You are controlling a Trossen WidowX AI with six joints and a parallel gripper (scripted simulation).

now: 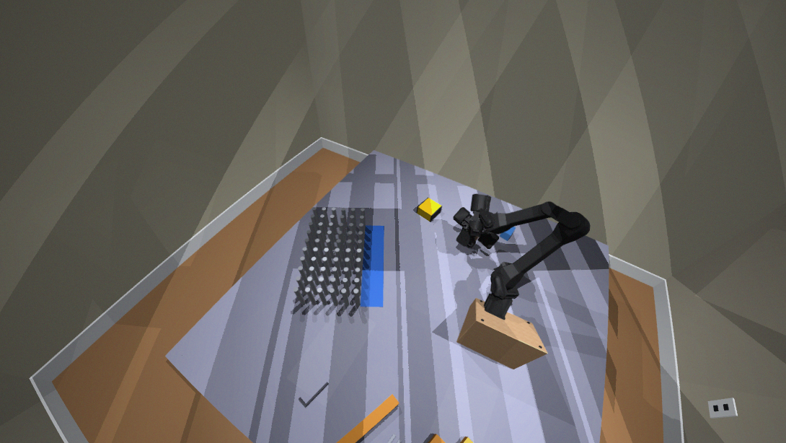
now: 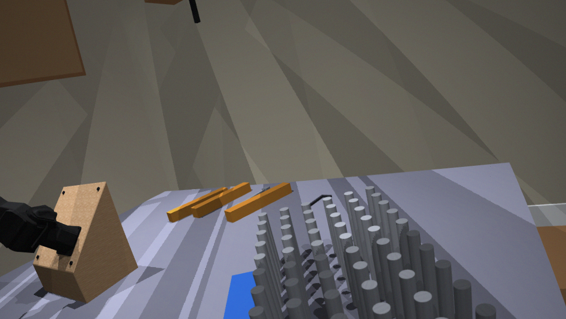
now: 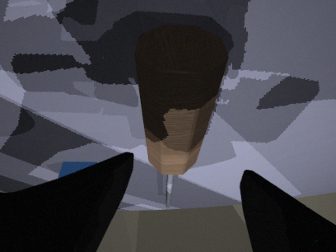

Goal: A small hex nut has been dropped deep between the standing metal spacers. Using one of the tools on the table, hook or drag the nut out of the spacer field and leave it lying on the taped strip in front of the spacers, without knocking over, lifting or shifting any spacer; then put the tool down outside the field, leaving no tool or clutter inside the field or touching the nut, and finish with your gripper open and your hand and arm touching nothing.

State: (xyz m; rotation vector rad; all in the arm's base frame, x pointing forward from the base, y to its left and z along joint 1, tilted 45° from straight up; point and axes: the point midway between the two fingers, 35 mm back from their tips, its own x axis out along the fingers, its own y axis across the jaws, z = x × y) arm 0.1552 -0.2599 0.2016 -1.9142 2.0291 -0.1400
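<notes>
Right now the wooden-handled pick is 10 cm to the right of my gripper tip, 4 cm below it and 3 cm behind it. From my gripper tip the other things lie so: yellow block: 22 cm ahead, 3 cm to the right, 3 cm below; blue cube: 13 cm behind, 10 cm to the right, 3 cm below; blue taped strip: 32 cm to the left, 30 cm ahead, 5 cm below.
</notes>
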